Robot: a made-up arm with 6 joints.
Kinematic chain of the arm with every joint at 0, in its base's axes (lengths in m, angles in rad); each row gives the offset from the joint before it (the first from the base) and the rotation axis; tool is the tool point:
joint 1: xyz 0 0 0.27 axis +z
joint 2: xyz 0 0 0 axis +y
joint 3: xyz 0 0 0.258 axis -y
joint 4: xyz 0 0 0 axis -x
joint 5: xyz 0.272 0 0 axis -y
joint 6: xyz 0 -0.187 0 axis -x
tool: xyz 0 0 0
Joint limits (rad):
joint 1: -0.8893..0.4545
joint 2: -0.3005..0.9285
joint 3: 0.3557..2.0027
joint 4: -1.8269..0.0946
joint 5: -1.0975..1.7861
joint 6: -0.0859..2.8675
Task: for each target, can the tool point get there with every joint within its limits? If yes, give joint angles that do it. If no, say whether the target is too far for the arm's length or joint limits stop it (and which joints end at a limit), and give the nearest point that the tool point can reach.
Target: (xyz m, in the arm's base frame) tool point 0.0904 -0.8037 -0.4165
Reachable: no: too far | nearest point 0.1272 -0.3635 0.1643 | short by 0.730 m
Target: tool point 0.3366 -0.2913 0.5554
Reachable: yes | joints -0.3205 0.5574 1.0705 -0.4245 -0.6507 0.2141
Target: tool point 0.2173 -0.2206 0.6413
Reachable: yes | joints -0.1750 -0.0017 0.6114 -0.2863 1.2227 0.6941
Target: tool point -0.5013 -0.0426 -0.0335
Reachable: no: joint limits stop it (at a limit: joint 1, joint 2, joint 3) | nearest point 0.1421 -0.3352 0.1448 | short by 0.729 m
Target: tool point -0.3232 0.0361 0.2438
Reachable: no: joint limits stop it (at a limit: joint 2, joint 3, joint 4) | nearest point -0.3271 0.0365 0.7069 | short by 0.463 m
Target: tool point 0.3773 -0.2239 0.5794
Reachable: yes | joints -0.1056 0.5746 1.0610 -0.2091 -0.0889 1.4363
